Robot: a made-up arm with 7 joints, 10 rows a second.
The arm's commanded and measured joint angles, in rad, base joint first. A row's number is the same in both.
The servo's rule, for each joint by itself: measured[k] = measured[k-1] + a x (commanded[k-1-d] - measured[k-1]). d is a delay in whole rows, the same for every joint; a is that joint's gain. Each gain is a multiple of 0.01, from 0.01 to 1. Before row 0 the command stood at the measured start. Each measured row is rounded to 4 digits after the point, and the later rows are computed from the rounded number. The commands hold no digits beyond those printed.
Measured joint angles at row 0:
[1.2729, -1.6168, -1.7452, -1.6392, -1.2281, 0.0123, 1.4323]
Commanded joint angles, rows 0 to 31:
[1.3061, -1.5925, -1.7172, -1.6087, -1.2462, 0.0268, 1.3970]
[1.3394, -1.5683, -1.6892, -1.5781, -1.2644, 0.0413, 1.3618]
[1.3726, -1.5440, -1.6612, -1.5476, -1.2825, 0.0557, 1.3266]
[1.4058, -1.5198, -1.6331, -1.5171, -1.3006, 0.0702, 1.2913]
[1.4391, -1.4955, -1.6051, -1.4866, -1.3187, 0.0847, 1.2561]
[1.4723, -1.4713, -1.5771, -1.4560, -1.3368, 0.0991, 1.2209]
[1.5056, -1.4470, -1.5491, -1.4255, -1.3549, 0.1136, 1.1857]
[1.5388, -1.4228, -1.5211, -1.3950, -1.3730, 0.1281, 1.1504]
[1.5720, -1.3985, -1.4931, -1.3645, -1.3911, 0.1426, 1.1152]
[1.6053, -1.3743, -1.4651, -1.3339, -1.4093, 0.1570, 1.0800]
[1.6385, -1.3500, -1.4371, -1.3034, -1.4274, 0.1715, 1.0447]
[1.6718, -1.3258, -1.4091, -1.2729, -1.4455, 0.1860, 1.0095]
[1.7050, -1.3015, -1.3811, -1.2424, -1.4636, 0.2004, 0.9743]
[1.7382, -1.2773, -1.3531, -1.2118, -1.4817, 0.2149, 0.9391]
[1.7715, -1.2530, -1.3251, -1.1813, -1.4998, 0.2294, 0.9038]
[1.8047, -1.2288, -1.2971, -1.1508, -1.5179, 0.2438, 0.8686]
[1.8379, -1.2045, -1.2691, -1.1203, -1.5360, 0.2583, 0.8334]
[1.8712, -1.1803, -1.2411, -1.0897, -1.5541, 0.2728, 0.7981]
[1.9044, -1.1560, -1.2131, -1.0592, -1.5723, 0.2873, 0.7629]
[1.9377, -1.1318, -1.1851, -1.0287, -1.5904, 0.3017, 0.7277]
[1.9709, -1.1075, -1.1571, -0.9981, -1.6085, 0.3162, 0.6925]
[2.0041, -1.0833, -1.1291, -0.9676, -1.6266, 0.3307, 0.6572]
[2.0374, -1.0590, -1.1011, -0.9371, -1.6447, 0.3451, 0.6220]
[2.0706, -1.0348, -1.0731, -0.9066, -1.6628, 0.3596, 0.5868]
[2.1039, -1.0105, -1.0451, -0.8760, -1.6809, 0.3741, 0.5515]
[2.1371, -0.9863, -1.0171, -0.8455, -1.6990, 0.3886, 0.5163]
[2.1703, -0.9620, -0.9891, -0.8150, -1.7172, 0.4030, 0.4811]
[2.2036, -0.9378, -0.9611, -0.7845, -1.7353, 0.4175, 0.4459]
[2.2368, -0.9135, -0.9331, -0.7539, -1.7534, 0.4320, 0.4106]
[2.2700, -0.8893, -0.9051, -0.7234, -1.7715, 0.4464, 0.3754]
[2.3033, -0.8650, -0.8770, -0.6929, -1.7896, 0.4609, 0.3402]
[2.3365, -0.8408, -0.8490, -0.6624, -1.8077, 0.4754, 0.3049]
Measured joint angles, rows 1 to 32:
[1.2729, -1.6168, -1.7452, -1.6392, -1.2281, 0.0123, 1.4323]
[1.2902, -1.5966, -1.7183, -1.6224, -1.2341, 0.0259, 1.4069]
[1.3158, -1.5731, -1.6904, -1.5980, -1.2441, 0.0404, 1.3744]
[1.3453, -1.5489, -1.6624, -1.5703, -1.2568, 0.0548, 1.3400]
[1.3768, -1.5247, -1.6343, -1.5410, -1.2713, 0.0693, 1.3049]
[1.4092, -1.5005, -1.6063, -1.5111, -1.2869, 0.0838, 1.2698]
[1.4420, -1.4763, -1.5783, -1.4808, -1.3034, 0.0982, 1.2346]
[1.4751, -1.4520, -1.5503, -1.4504, -1.3204, 0.1127, 1.1994]
[1.5082, -1.4278, -1.5223, -1.4199, -1.3378, 0.1272, 1.1641]
[1.5414, -1.4035, -1.4943, -1.3894, -1.3554, 0.1417, 1.1289]
[1.5746, -1.3793, -1.4663, -1.3589, -1.3732, 0.1561, 1.0937]
[1.6078, -1.3550, -1.4383, -1.3284, -1.3911, 0.1706, 1.0584]
[1.6411, -1.3308, -1.4103, -1.2979, -1.4091, 0.1851, 1.0232]
[1.6743, -1.3065, -1.3823, -1.2674, -1.4271, 0.1995, 0.9880]
[1.7075, -1.2823, -1.3543, -1.2368, -1.4451, 0.2140, 0.9528]
[1.7408, -1.2580, -1.3263, -1.2063, -1.4632, 0.2285, 0.9175]
[1.7740, -1.2338, -1.2983, -1.1758, -1.4813, 0.2429, 0.8823]
[1.8072, -1.2095, -1.2703, -1.1453, -1.4994, 0.2574, 0.8471]
[1.8405, -1.1853, -1.2423, -1.1147, -1.5175, 0.2719, 0.8118]
[1.8737, -1.1610, -1.2143, -1.0842, -1.5356, 0.2864, 0.7766]
[1.9070, -1.1368, -1.1863, -1.0537, -1.5537, 0.3008, 0.7414]
[1.9402, -1.1125, -1.1583, -1.0231, -1.5718, 0.3153, 0.7062]
[1.9734, -1.0883, -1.1303, -0.9926, -1.5899, 0.3298, 0.6709]
[2.0067, -1.0640, -1.1023, -0.9621, -1.6080, 0.3442, 0.6357]
[2.0399, -1.0398, -1.0743, -0.9316, -1.6261, 0.3587, 0.6005]
[2.0732, -1.0155, -1.0463, -0.9010, -1.6442, 0.3732, 0.5652]
[2.1064, -0.9913, -1.0183, -0.8705, -1.6623, 0.3877, 0.5300]
[2.1396, -0.9670, -0.9903, -0.8400, -1.6804, 0.4021, 0.4948]
[2.1729, -0.9428, -0.9623, -0.8095, -1.6985, 0.4166, 0.4596]
[2.2061, -0.9185, -0.9343, -0.7789, -1.7166, 0.4311, 0.4243]
[2.2393, -0.8943, -0.9063, -0.7484, -1.7347, 0.4455, 0.3891]
[2.2726, -0.8700, -0.8782, -0.7179, -1.7528, 0.4600, 0.3539]
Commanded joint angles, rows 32 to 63:
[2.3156, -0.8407, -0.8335, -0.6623, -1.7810, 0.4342, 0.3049]
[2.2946, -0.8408, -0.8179, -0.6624, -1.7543, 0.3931, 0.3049]
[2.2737, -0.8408, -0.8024, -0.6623, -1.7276, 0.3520, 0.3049]
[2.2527, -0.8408, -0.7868, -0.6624, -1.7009, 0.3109, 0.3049]
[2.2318, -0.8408, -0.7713, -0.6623, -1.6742, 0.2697, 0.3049]
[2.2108, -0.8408, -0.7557, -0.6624, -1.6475, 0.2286, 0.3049]
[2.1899, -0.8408, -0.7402, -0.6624, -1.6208, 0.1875, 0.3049]
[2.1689, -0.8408, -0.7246, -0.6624, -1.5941, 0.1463, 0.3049]
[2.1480, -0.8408, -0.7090, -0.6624, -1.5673, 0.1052, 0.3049]
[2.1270, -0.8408, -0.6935, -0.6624, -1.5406, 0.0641, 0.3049]
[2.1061, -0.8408, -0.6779, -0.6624, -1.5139, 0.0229, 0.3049]
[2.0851, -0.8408, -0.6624, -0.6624, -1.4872, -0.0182, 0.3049]
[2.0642, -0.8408, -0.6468, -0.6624, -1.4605, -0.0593, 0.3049]
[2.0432, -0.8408, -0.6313, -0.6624, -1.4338, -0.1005, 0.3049]
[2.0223, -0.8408, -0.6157, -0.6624, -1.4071, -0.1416, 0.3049]
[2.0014, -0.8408, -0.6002, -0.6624, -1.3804, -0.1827, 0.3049]
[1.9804, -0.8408, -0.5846, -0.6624, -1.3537, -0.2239, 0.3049]
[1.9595, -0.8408, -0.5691, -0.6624, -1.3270, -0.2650, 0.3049]
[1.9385, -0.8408, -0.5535, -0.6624, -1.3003, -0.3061, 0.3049]
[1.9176, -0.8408, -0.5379, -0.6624, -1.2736, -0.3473, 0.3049]
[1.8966, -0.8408, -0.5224, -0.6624, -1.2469, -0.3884, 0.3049]
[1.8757, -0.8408, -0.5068, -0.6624, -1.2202, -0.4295, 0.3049]
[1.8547, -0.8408, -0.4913, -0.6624, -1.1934, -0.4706, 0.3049]
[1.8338, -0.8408, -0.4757, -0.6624, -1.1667, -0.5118, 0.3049]
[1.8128, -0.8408, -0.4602, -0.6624, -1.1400, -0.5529, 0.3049]
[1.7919, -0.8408, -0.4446, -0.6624, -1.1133, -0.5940, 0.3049]
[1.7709, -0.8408, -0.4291, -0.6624, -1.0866, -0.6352, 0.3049]
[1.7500, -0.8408, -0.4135, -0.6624, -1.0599, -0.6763, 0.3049]
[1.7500, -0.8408, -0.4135, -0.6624, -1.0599, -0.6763, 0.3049]
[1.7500, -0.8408, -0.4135, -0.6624, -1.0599, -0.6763, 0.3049]
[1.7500, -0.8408, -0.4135, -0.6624, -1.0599, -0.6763, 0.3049]
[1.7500, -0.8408, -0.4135, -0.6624, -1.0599, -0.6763, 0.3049]
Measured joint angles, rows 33 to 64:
[2.3058, -0.8458, -0.8502, -0.6874, -1.7709, 0.4745, 0.3186]
[2.3109, -0.8416, -0.8342, -0.6736, -1.7742, 0.4366, 0.3087]
[2.3024, -0.8409, -0.8186, -0.6674, -1.7676, 0.3957, 0.3060]
[2.2875, -0.8408, -0.8030, -0.6646, -1.7544, 0.3546, 0.3052]
[2.2694, -0.8408, -0.7874, -0.6634, -1.7367, 0.3135, 0.3050]
[2.2498, -0.8408, -0.7719, -0.6628, -1.7161, 0.2723, 0.3049]
[2.2295, -0.8408, -0.7563, -0.6626, -1.6935, 0.2312, 0.3049]
[2.2089, -0.8408, -0.7408, -0.6625, -1.6695, 0.1901, 0.3049]
[2.1881, -0.8408, -0.7252, -0.6624, -1.6446, 0.1489, 0.3049]
[2.1672, -0.8408, -0.7096, -0.6624, -1.6191, 0.1078, 0.3049]
[2.1463, -0.8408, -0.6941, -0.6624, -1.5932, 0.0667, 0.3049]
[2.1254, -0.8408, -0.6785, -0.6624, -1.5670, 0.0255, 0.3049]
[2.1044, -0.8408, -0.6630, -0.6624, -1.5407, -0.0156, 0.3049]
[2.0835, -0.8408, -0.6474, -0.6624, -1.5142, -0.0567, 0.3049]
[2.0625, -0.8408, -0.6319, -0.6624, -1.4877, -0.0979, 0.3049]
[2.0416, -0.8408, -0.6163, -0.6624, -1.4611, -0.1390, 0.3049]
[2.0207, -0.8408, -0.6008, -0.6624, -1.4345, -0.1801, 0.3049]
[1.9997, -0.8408, -0.5852, -0.6624, -1.4078, -0.2213, 0.3049]
[1.9788, -0.8408, -0.5697, -0.6624, -1.3811, -0.2624, 0.3049]
[1.9578, -0.8408, -0.5541, -0.6624, -1.3544, -0.3035, 0.3049]
[1.9369, -0.8408, -0.5385, -0.6624, -1.3277, -0.3447, 0.3049]
[1.9159, -0.8408, -0.5230, -0.6624, -1.3010, -0.3858, 0.3049]
[1.8950, -0.8408, -0.5074, -0.6624, -1.2743, -0.4269, 0.3049]
[1.8740, -0.8408, -0.4919, -0.6624, -1.2476, -0.4680, 0.3049]
[1.8531, -0.8408, -0.4763, -0.6624, -1.2209, -0.5092, 0.3049]
[1.8321, -0.8408, -0.4608, -0.6624, -1.1942, -0.5503, 0.3049]
[1.8112, -0.8408, -0.4452, -0.6624, -1.1675, -0.5914, 0.3049]
[1.7902, -0.8408, -0.4297, -0.6624, -1.1408, -0.6326, 0.3049]
[1.7693, -0.8408, -0.4141, -0.6624, -1.1141, -0.6737, 0.3049]
[1.7593, -0.8408, -0.4135, -0.6624, -1.0962, -0.6761, 0.3049]
[1.7545, -0.8408, -0.4135, -0.6624, -1.0842, -0.6763, 0.3049]
[1.7522, -0.8408, -0.4135, -0.6624, -1.0762, -0.6763, 0.3049]

